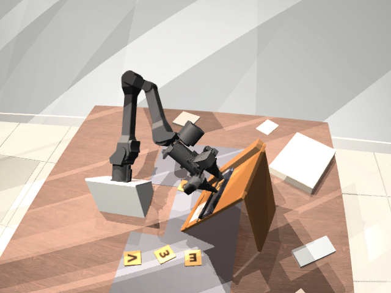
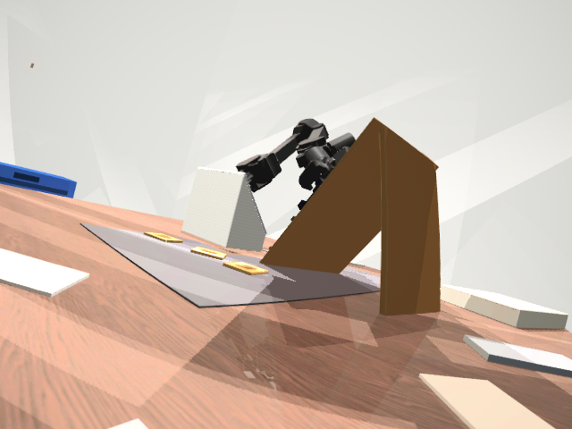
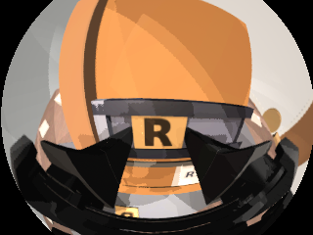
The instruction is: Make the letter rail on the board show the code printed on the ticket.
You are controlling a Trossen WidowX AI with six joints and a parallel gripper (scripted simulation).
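Now: gripper tip right at the letter tile. From my gripper tip the other things lie so: white ticket 70 mm behind, 50 mm to the right, 80 mm below; then thick white slab 370 mm ahead, 260 mm to the left, 140 mm below; then grey mat 150 mm behind, 150 mm below.
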